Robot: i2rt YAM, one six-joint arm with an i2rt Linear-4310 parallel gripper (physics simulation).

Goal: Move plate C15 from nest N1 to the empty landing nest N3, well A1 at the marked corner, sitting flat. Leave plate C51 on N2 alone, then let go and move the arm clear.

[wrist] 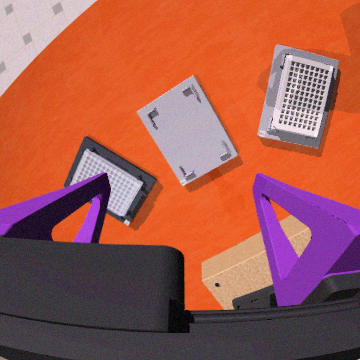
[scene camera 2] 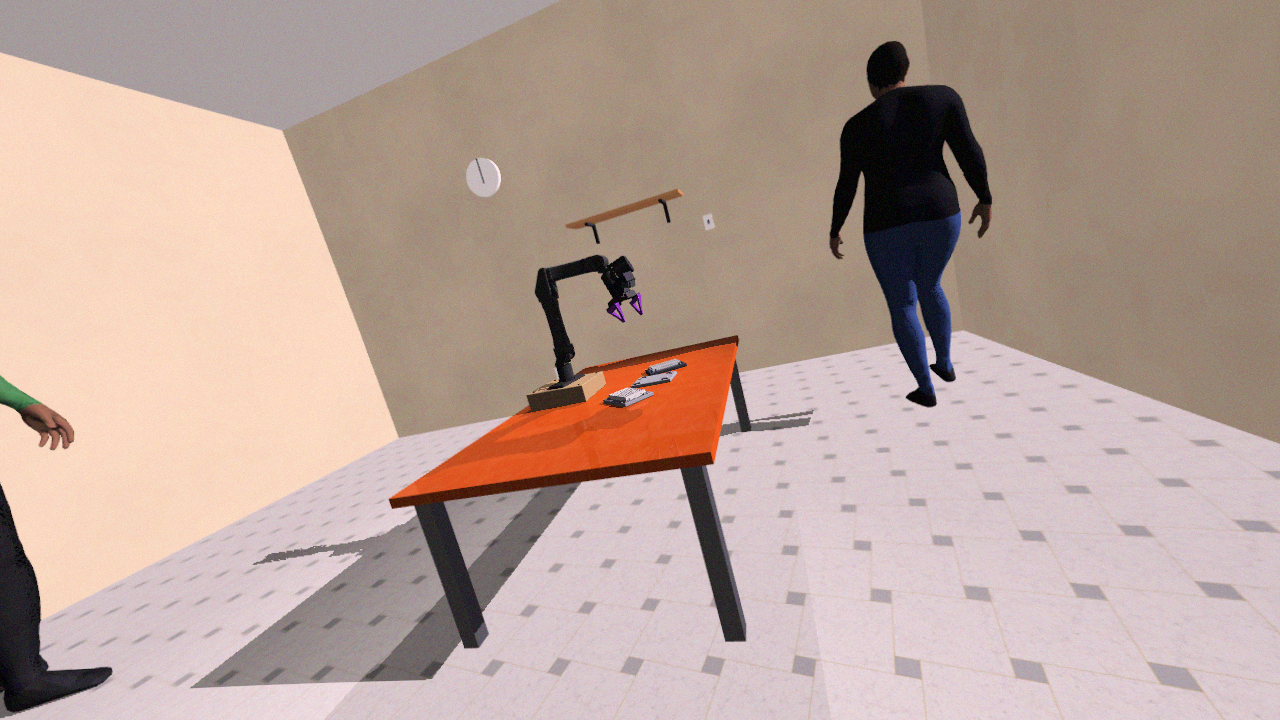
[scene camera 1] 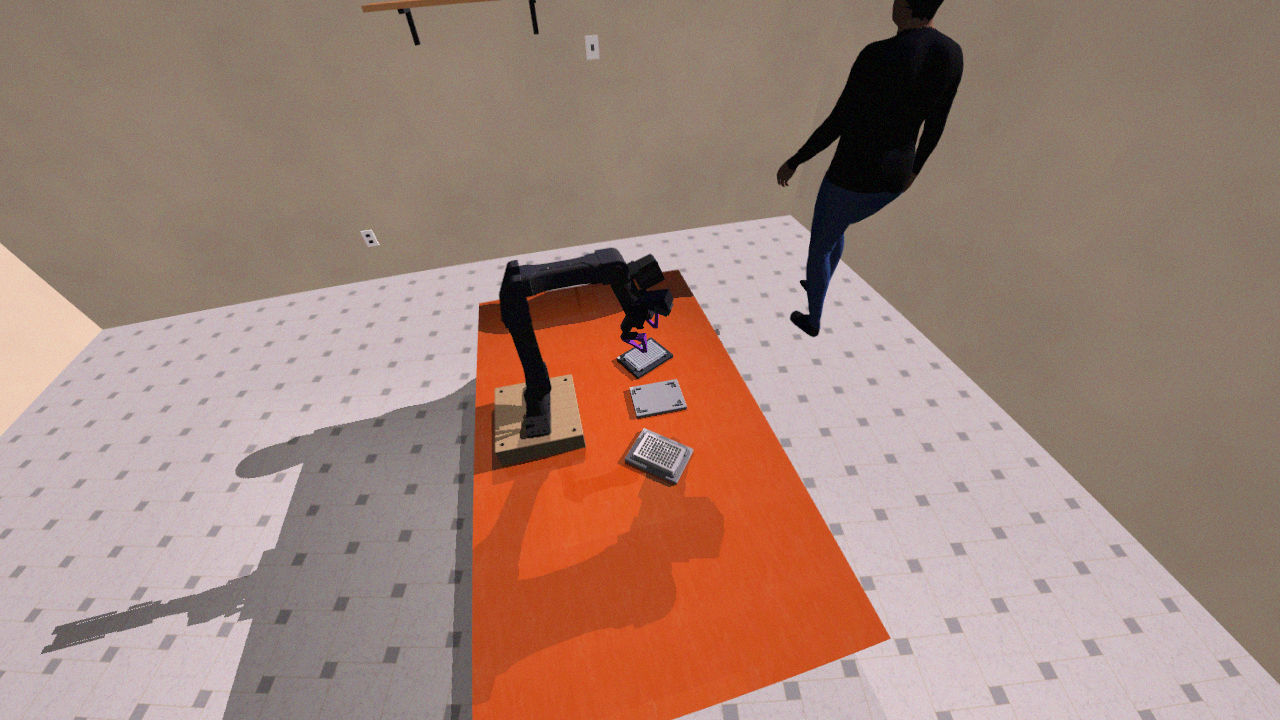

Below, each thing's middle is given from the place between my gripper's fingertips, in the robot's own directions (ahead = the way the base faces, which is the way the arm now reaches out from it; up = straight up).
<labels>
My gripper is now 1 cm short of the dark grey nest (wrist: 87, 142), 18 cm to the right of it and 25 cm above it.
</labels>
